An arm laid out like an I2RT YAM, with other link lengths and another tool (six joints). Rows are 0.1 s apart.
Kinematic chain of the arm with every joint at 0, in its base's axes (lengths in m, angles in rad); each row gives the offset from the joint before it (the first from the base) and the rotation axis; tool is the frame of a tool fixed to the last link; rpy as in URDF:
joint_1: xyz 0 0 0.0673 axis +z
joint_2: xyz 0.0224 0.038 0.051 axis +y
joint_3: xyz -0.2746 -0.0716 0 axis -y
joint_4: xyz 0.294 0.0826 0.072 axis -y
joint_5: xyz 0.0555 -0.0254 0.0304 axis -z
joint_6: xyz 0.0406 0 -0.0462 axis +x
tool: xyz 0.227 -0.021 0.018 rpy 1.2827 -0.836 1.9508
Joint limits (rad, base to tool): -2.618..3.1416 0..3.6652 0..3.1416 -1.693..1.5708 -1.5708..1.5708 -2.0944..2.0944
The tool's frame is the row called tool.
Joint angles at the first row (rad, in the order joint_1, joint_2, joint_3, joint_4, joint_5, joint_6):
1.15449 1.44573 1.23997 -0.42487 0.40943 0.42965
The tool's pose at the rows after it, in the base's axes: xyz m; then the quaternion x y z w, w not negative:
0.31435, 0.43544, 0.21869, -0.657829, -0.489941, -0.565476, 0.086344
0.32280, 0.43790, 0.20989, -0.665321, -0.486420, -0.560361, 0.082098
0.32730, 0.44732, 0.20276, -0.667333, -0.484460, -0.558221, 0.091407
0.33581, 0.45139, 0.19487, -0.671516, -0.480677, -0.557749, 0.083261
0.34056, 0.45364, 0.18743, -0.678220, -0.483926, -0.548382, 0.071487
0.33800, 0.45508, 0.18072, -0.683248, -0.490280, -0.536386, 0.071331
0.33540, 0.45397, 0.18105, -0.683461, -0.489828, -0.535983, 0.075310
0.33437, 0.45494, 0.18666, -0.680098, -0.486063, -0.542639, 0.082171
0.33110, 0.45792, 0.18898, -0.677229, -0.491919, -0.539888, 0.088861
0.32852, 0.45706, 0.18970, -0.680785, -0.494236, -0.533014, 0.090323
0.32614, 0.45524, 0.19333, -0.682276, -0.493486, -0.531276, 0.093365
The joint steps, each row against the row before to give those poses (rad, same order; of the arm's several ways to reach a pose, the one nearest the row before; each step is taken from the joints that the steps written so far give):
-0.00704 0.02157 0.00391 0.01735 0.00165 0.00137
-0.01355 0.03578 0.01654 0.00405 -0.00247 0.00791
-0.01080 0.03165 0.01093 0.02369 -0.02459 0.00477
-0.00473 0.04017 0.01626 0.01600 0.01377 0.00429
0.00020 0.04245 0.03891 -0.02843 0.01431 0.00459
0.00128 0.01727 0.01965 -0.03122 -0.00958 0.00565
0.00060 -0.01128 -0.00986 0.00012 -0.00655 0.00342
-0.00021 -0.01557 -0.01090 0.01609 -0.00620 0.00005
-0.00023 -0.00321 0.00802 -0.01046 -0.01812 -0.00800
0.00027 0.00153 0.01764 -0.03163 -0.00763 0.00617
-0.00002 -0.00968 0.00560 -0.01765 -0.00580 0.00550

